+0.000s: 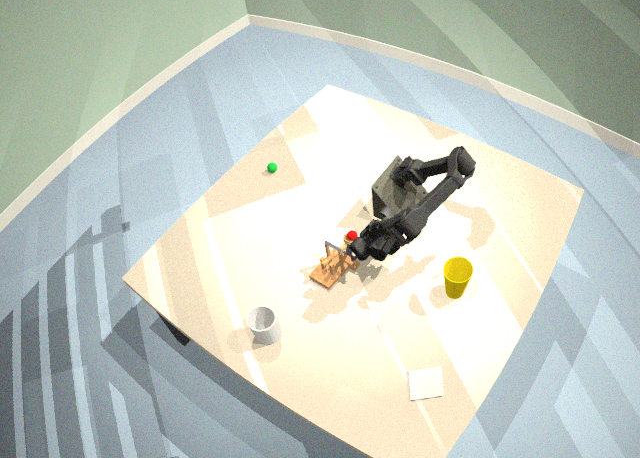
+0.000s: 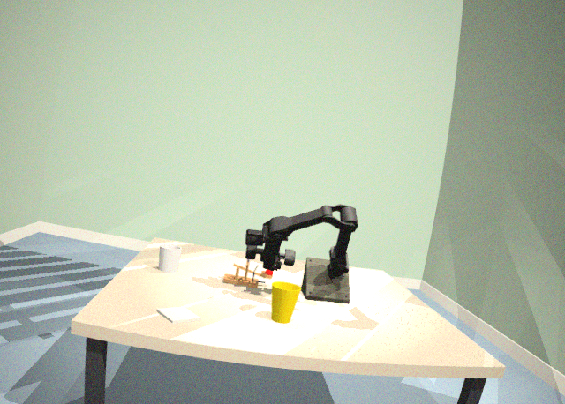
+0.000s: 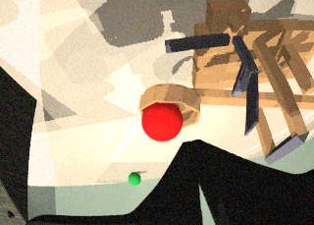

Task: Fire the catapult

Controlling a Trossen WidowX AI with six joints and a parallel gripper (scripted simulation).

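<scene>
The red ball lies 4 cm to the right of my gripper tip, 4 cm below it and 2 cm behind it. Round my gripper tip: white mug (38 cm ahead, 12 cm to the right, 7 cm below); then wooden catapult (5 cm below, 5 cm ahead, 4 cm to the right); then yellow cup (34 cm to the left, 7 cm below, 1 cm ahead).
</scene>
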